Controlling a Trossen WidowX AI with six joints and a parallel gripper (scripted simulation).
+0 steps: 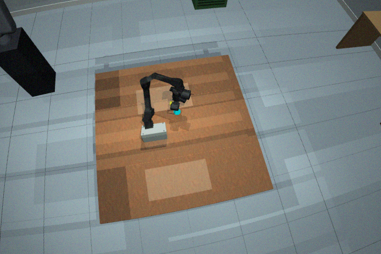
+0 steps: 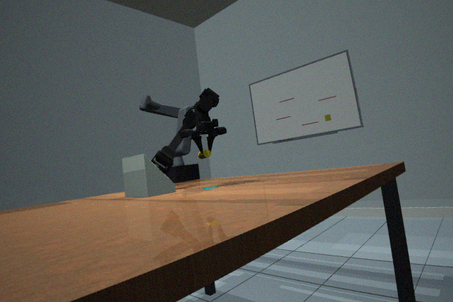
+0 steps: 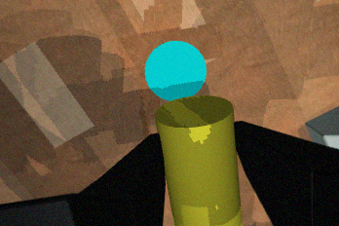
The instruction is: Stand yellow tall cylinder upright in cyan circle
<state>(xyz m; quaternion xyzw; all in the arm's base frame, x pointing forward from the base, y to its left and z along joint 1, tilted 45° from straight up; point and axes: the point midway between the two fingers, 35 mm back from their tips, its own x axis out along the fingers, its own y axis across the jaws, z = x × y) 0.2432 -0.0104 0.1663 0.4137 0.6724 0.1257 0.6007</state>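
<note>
Right now the cyan circle is 140 mm below my gripper tip. Round my gripper tip: yellow cylinder 20 mm behind, 10 mm to the left.
</note>
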